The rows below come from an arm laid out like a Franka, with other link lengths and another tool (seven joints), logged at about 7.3 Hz.
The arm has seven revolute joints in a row. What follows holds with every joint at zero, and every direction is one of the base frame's.
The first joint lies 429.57 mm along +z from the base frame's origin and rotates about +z.
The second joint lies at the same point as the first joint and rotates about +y.
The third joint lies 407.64 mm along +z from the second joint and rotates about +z.
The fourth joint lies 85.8 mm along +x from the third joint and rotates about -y.
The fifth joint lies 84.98 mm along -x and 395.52 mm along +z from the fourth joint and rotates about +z.
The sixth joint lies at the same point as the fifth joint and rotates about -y.
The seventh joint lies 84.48 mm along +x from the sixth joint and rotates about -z.
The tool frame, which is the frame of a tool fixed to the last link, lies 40 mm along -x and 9 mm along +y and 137.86 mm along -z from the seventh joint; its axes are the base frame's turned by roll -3.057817, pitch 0 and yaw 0.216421 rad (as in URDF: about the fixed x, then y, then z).
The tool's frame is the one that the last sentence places.
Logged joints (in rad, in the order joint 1, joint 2, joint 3, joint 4, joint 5, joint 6, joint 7), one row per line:
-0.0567 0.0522 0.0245 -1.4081 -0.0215 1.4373 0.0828
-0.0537 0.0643 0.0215 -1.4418 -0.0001 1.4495 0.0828
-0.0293 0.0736 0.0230 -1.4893 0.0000 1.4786 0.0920
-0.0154 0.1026 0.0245 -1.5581 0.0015 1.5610 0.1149
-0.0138 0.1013 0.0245 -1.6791 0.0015 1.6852 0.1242
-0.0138 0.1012 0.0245 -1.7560 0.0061 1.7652 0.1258
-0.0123 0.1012 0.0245 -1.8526 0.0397 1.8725 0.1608
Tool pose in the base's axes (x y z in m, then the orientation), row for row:
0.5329 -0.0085 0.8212 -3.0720 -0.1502 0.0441
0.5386 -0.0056 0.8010 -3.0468 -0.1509 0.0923
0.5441 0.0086 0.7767 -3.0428 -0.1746 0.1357
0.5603 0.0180 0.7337 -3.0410 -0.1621 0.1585
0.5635 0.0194 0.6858 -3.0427 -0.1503 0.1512
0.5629 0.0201 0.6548 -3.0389 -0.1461 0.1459
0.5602 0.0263 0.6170 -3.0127 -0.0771 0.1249
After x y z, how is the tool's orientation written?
As a rotation vector, in radians.
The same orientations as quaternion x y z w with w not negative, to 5 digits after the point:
-0.99817 -0.04880 0.01433 0.03280
-0.99732 -0.04939 0.03021 0.04482
-0.99634 -0.05717 0.04443 0.04537
-0.99617 -0.05310 0.05192 0.04606
-0.99651 -0.04922 0.04952 0.04570
-0.99656 -0.04791 0.04785 0.04782
-0.99686 -0.02551 0.04133 0.06262

